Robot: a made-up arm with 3 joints. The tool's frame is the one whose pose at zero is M.
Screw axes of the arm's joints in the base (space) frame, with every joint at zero. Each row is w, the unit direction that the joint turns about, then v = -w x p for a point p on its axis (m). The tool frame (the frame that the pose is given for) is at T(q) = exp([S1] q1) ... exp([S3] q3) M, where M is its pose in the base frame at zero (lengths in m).
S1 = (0, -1, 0, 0.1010, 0.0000, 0.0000)
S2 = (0, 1, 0, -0.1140, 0.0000, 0.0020)
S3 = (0, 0, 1, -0.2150, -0.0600, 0.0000)
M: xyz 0.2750 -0.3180 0.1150 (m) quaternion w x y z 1 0 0 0
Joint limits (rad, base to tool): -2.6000..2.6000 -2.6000..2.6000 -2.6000..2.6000
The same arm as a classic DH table. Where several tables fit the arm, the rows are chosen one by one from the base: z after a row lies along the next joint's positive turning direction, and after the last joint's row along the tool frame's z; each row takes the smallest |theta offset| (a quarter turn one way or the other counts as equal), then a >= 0, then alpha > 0; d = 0 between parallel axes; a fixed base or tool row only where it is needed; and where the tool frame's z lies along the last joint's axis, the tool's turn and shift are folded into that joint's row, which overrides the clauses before.
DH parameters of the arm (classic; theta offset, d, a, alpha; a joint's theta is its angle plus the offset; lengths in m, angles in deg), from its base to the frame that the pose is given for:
base (fixed): 0.00 0.1010 0.0000 90.00
joint 1: 81.25 0.0000 0.0132 180.00
joint 2: 81.25 -0.2150 0.0580 90.00
joint 3: -25.60 0.0000 0.2384 0.00
tool (fixed): 25.60 0.0010 0.0000 0.00
Joint limits (deg, base to tool): -148.97..148.97 -148.97..148.97 -148.97..148.97

